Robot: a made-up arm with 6 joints.
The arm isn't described. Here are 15 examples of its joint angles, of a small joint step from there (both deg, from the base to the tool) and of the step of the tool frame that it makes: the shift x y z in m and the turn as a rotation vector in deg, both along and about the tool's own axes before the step.
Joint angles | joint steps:
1: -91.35 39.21 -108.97 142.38 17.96 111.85 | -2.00 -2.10 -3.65 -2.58 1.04 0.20
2: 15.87 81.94 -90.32 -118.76 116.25 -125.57 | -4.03 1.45 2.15 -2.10 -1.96 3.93
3: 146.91 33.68 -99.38 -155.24 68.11 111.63 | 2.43 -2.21 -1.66 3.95 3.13 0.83
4: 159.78 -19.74 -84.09 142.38 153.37 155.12 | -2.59 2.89 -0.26 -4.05 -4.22 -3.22
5: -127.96 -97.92 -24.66 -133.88 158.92 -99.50 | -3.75 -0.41 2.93 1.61 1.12 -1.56
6: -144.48 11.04 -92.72 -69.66 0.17 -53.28 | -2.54 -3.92 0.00 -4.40 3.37 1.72
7: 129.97 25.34 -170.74 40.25 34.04 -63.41 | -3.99 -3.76 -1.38 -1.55 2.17 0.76
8: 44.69 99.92 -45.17 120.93 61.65 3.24 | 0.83 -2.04 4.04 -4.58 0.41 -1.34
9: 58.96 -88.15 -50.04 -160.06 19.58 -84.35 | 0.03 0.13 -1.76 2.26 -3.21 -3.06
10: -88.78 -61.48 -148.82 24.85 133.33 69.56 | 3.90 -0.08 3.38 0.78 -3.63 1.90
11: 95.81 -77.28 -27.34 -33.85 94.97 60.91 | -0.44 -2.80 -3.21 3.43 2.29 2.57
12: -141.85 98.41 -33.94 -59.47 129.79 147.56 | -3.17 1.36 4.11 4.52 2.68 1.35
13: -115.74 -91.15 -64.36 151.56 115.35 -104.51 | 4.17 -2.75 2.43 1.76 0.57 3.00
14: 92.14 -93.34 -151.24 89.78 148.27 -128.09 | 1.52 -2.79 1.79 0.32 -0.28 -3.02
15: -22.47 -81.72 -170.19 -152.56 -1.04 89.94 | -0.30 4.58 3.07 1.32 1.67 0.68
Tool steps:
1: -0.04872 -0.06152 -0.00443 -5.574 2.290 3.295
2: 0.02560 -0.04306 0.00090 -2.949 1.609 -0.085
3: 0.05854 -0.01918 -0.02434 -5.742 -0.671 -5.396
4: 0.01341 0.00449 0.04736 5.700 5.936 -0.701
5: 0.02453 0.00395 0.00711 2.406 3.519 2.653
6: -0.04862 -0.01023 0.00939 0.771 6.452 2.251
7: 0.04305 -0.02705 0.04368 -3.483 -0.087 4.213
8: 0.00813 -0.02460 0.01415 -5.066 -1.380 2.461
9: -0.01102 0.01106 0.00029 -1.682 -0.251 0.702
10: 0.03399 0.00272 -0.00032 3.094 4.422 -1.433
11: 0.01838 -0.02989 0.04029 3.985 2.029 -5.750
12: -0.04185 -0.04557 -0.01147 -1.894 -2.566 7.087
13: 0.02088 0.00719 -0.00794 0.344 -5.835 -1.832
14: 0.02296 0.00050 0.00798 -1.062 1.321 4.363
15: -0.03861 0.08571 0.00039 5.194 3.378 -1.897
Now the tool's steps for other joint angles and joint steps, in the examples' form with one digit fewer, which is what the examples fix.
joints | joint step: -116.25 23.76 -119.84 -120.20 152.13 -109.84 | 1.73 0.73 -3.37 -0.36 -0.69 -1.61
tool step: -0.0239 0.0146 -0.0018 -1.74 -2.24 0.00
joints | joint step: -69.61 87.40 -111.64 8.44 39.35 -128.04 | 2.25 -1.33 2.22 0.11 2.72 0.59
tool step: 0.0277 0.0019 -0.0091 3.37 -1.74 1.39
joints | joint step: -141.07 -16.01 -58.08 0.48 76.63 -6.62 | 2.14 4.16 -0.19 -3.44 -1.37 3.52
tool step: 0.0062 0.0180 -0.0403 -3.23 2.84 -0.46
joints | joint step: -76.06 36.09 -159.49 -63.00 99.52 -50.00 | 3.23 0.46 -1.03 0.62 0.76 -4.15
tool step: 0.0035 0.0155 0.0327 -0.11 -2.94 5.28
